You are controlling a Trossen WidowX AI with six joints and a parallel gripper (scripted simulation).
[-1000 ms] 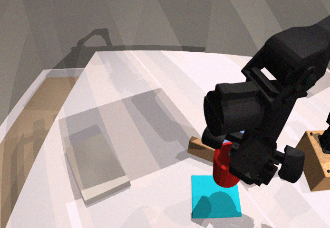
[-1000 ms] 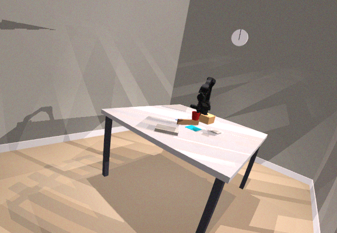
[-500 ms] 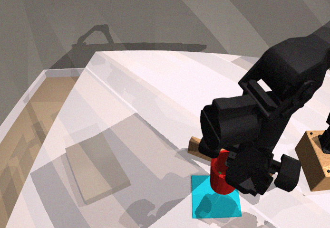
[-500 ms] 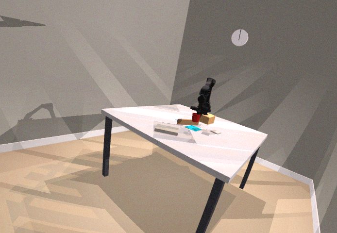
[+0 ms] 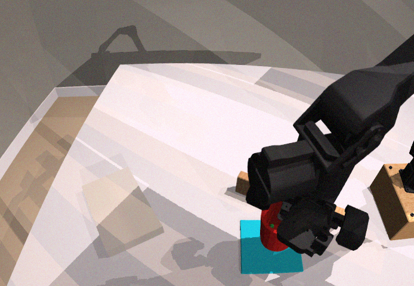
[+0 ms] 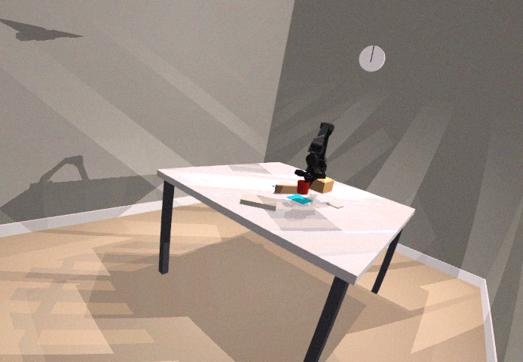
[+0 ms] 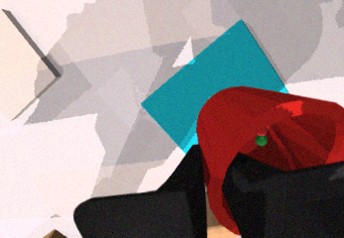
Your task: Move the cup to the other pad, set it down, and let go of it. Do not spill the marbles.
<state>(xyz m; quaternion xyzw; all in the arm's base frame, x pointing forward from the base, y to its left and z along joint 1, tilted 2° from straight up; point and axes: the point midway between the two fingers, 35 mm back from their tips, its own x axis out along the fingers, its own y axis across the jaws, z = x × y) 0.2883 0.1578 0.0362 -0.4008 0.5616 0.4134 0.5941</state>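
The red marble is 40 mm ahead of my gripper tip, 20 mm to the right of it and 20 mm below it. Also, from my gripper tip: green marble: 40 mm ahead, 30 mm to the right, 20 mm below; red cup: 30 mm ahead, 10 mm to the right; cyan pad: 80 mm below, 30 mm ahead, 10 mm to the right.
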